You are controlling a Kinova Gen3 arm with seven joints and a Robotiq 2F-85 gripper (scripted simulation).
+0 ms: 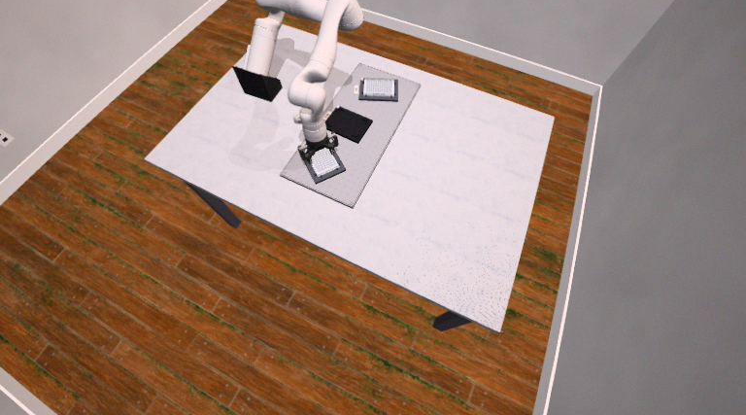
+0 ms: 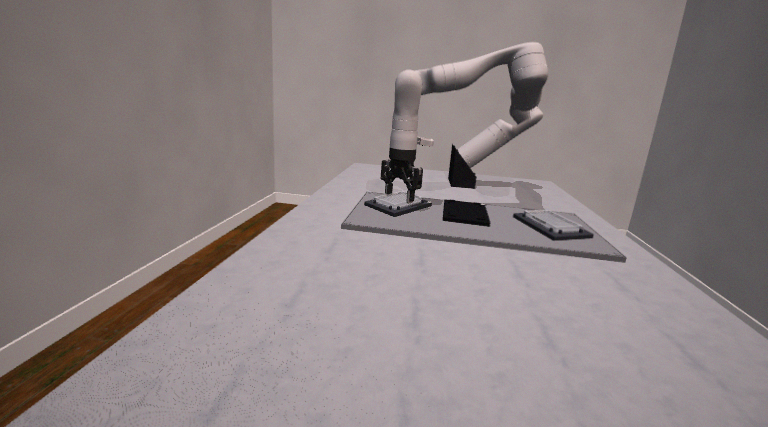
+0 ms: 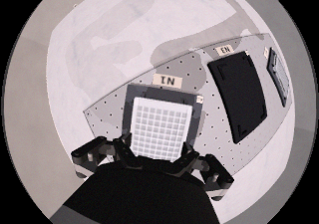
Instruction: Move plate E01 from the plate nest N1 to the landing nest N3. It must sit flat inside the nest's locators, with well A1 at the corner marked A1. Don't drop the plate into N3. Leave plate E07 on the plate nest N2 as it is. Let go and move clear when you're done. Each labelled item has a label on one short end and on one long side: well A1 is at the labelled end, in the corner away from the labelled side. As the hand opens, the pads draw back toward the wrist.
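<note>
Right now my hand is 20 mm above the nest N1. Round my hand: landing nest N3: 30 mm ahead, 190 mm to the left, 20 mm below.
</note>
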